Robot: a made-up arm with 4 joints.
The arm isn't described. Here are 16 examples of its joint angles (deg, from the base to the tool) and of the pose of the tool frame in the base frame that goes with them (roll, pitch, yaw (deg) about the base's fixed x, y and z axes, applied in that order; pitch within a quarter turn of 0, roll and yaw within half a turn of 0; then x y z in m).
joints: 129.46 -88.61 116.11 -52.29
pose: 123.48 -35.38 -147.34 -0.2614 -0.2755 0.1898
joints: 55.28 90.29 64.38 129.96
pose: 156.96 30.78 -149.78 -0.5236 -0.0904 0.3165
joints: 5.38 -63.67 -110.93 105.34
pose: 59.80 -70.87 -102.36 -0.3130 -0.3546 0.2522
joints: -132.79 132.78 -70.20 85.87
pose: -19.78 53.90 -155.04 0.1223 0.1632 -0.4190
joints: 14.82 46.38 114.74 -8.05
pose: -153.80 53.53 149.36 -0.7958 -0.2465 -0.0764
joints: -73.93 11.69 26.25 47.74
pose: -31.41 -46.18 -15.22 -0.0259 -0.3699 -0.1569
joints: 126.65 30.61 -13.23 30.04
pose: -166.04 53.98 -122.56 0.3686 -0.3985 0.3013
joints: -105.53 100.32 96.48 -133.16
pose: -128.36 -16.59 6.65 0.4522 0.2532 -0.4500
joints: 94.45 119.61 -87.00 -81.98
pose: -37.80 2.96 -2.61 0.2607 0.1499 0.7554
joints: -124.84 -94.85 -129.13 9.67
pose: -72.80 23.54 -136.69 -0.0800 -0.3723 0.0467
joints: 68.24 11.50 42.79 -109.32
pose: -42.54 66.88 -158.12 -0.4514 -0.4013 0.3225
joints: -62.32 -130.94 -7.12 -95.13
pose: 43.67 31.21 118.78 0.0169 0.3391 -0.1711
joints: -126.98 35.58 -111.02 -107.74
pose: -122.21 52.61 159.90 0.1924 -0.2977 -0.5893
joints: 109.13 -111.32 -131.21 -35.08
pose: 127.85 28.22 -44.15 0.0686 -0.1638 -0.1186
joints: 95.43 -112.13 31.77 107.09
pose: -24.32 -21.63 122.09 -0.1024 0.1705 0.3456
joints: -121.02 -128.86 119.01 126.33
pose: 125.40 -45.35 -32.50 0.3203 -0.1081 0.1020
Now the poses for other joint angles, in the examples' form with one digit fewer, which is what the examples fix.
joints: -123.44 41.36 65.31 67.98
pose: -9.6 -49.7 -25.2 0.421 -0.322 -0.154
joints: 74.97 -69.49 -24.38 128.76
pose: -61.3 11.6 60.6 0.027 0.029 0.247
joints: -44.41 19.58 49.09 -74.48
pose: 88.1 6.2 -12.8 -0.131 -0.454 -0.481
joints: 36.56 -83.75 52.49 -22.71
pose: 76.2 42.6 124.7 -0.077 0.023 -0.164
